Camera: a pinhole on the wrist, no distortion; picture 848 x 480 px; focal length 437.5 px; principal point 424.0 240.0 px. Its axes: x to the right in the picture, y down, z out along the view. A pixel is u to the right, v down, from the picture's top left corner.
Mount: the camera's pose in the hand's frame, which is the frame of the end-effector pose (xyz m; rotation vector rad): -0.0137 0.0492 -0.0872 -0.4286 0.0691 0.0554
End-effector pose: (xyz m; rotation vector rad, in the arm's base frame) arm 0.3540 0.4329 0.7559 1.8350 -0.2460 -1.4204
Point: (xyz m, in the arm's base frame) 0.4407 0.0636 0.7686
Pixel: 812.8 433.1
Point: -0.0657 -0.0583 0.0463
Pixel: outside the picture
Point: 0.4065 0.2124 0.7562
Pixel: 783.9 321.9
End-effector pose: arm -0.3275 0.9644 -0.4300 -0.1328 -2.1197 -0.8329
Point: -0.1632 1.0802 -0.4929
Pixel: outside the picture
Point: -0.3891 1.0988 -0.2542
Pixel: 790.7 350.2
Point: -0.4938 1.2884 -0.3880
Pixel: 495.8 225.0
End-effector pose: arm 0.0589 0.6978 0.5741 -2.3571 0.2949 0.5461
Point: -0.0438 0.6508 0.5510
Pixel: 128.1 213.6
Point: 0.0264 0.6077 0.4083
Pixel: 561.5 348.9
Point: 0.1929 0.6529 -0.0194
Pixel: 749.8 286.1
